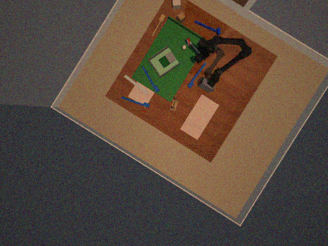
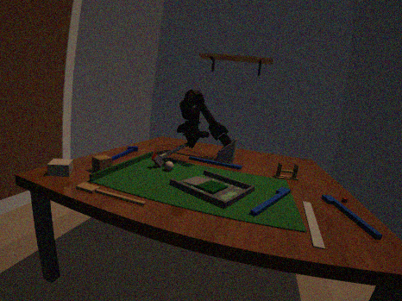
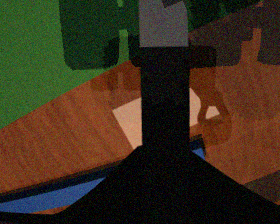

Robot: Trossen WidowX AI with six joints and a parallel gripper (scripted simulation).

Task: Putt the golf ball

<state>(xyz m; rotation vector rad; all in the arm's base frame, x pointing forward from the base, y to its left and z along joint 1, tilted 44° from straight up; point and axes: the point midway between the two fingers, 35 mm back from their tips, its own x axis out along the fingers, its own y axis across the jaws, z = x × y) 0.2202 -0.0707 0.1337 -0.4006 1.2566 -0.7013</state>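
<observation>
The red putter lies 110 mm ahead of my gripper tip, 30 mm to the right of it and 10 mm below it. Round my gripper tip: white golf ball 220 mm ahead, 50 mm below; then wooden rack 510 mm to the left, 90 mm behind, 40 mm below.
</observation>
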